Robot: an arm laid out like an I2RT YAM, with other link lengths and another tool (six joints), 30 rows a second.
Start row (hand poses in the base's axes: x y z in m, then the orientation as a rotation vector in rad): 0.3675, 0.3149, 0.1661, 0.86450, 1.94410, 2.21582
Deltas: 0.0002, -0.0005, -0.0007, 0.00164, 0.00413, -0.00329; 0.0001, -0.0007, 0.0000, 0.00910, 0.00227, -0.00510; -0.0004, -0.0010, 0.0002, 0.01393, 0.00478, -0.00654; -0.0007, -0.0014, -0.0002, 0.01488, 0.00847, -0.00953; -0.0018, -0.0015, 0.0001, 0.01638, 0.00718, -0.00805; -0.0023, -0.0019, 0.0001, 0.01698, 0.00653, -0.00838; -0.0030, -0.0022, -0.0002, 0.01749, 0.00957, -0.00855; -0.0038, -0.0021, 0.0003, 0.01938, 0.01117, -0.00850; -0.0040, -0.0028, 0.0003, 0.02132, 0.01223, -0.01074; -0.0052, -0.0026, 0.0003, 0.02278, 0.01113, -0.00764; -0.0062, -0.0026, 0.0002, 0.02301, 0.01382, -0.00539; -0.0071, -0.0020, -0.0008, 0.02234, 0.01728, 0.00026
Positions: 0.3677, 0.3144, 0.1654, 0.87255, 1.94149, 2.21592; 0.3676, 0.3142, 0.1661, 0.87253, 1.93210, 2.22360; 0.3671, 0.3139, 0.1663, 0.87747, 1.92736, 2.22840; 0.3668, 0.3135, 0.1659, 0.88463, 1.92544, 2.22784; 0.3657, 0.3134, 0.1662, 0.88203, 1.92475, 2.23040; 0.3652, 0.3130, 0.1662, 0.88153, 1.92362, 2.23092; 0.3645, 0.3127, 0.1659, 0.88561, 1.92428, 2.23141; 0.3637, 0.3128, 0.1664, 0.88786, 1.92321, 2.23362; 0.3635, 0.3121, 0.1664, 0.89120, 1.91987, 2.23462; 0.3623, 0.3123, 0.1664, 0.88758, 1.92069, 2.23803; 0.3613, 0.3123, 0.1663, 0.88931, 1.92356, 2.23955; 0.3604, 0.3129, 0.1653, 0.88928, 1.93057, 2.24190
